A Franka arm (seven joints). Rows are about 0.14 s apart.
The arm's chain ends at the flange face. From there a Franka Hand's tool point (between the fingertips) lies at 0.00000 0.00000 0.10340 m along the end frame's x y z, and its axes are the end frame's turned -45 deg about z.
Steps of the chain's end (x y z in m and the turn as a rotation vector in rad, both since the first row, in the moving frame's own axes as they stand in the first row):
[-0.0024, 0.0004, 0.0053, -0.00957, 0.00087, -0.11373]
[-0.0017, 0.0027, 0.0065, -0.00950, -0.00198, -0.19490]
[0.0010, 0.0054, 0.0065, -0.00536, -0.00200, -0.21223]
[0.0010, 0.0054, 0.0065, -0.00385, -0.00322, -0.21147]
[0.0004, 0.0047, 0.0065, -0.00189, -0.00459, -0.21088]
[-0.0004, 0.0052, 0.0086, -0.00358, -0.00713, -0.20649]
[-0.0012, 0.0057, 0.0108, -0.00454, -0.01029, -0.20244]
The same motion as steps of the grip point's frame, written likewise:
[-0.0026, -0.0006, 0.0053, -0.00738, -0.00615, -0.11373]
[-0.0039, 0.0013, 0.0065, -0.00532, -0.00812, -0.19490]
[-0.0036, 0.0048, 0.0065, -0.00238, -0.00520, -0.21223]
[-0.0036, 0.0046, 0.0065, -0.00045, -0.00500, -0.21147]
[-0.0035, 0.0035, 0.0065, 0.00191, -0.00458, -0.21088]
[-0.0048, 0.0032, 0.0086, 0.00251, -0.00757, -0.20649]
[-0.0060, 0.0029, 0.0108, 0.00407, -0.01049, -0.20244]

